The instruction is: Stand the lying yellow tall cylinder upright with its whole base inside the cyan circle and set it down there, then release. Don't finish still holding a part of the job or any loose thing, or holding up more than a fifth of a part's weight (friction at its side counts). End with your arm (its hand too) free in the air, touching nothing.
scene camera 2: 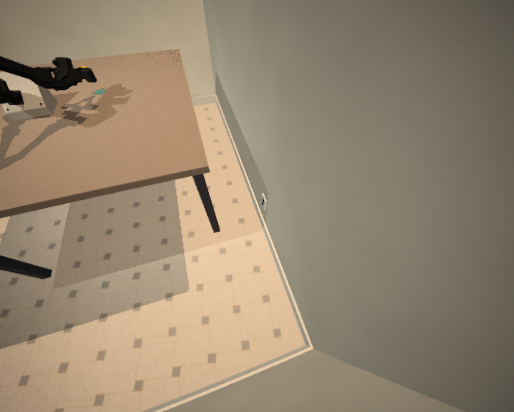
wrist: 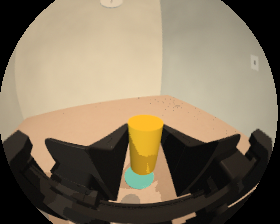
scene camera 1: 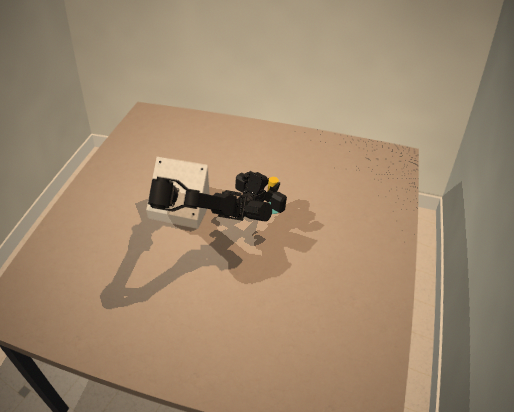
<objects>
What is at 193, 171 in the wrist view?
The gripper.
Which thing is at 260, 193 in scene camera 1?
The gripper.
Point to a yellow tall cylinder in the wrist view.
145, 131
</objects>
